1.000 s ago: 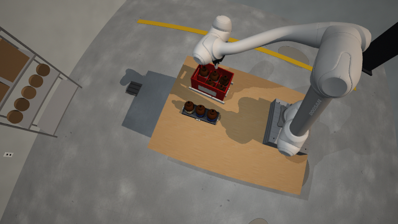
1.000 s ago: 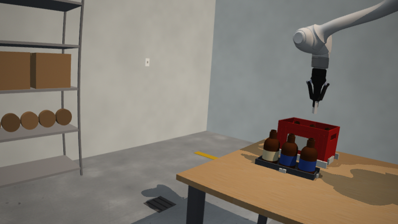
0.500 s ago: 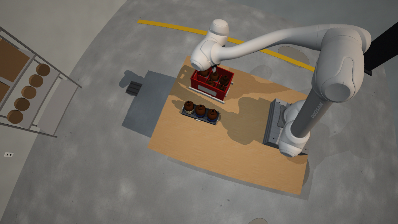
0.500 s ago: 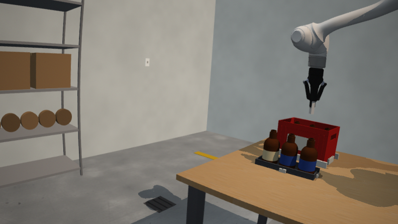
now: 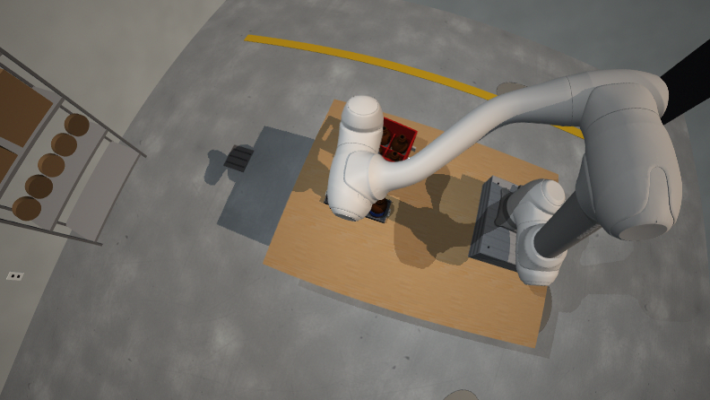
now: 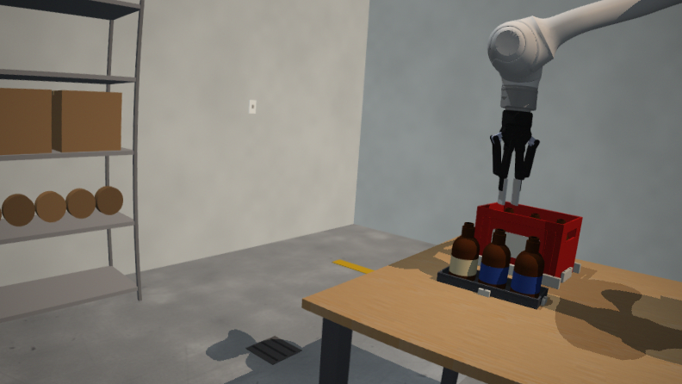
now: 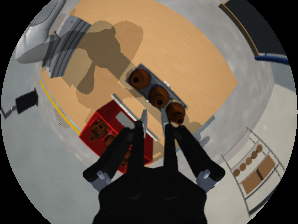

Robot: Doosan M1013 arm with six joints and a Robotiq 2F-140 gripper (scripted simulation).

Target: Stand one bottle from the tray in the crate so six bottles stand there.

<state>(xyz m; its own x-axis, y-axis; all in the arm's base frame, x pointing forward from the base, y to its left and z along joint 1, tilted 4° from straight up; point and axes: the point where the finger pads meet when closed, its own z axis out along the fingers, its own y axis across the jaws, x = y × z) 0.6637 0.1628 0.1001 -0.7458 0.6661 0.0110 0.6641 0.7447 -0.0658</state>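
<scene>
Now: hand 17 cm above the glass bottle and 2 cm to the right of it. From my hand the other things lie so: dark tray 24 cm below, 2 cm to the left; then red crate 24 cm to the right, 17 cm below, 1 cm ahead.
</scene>
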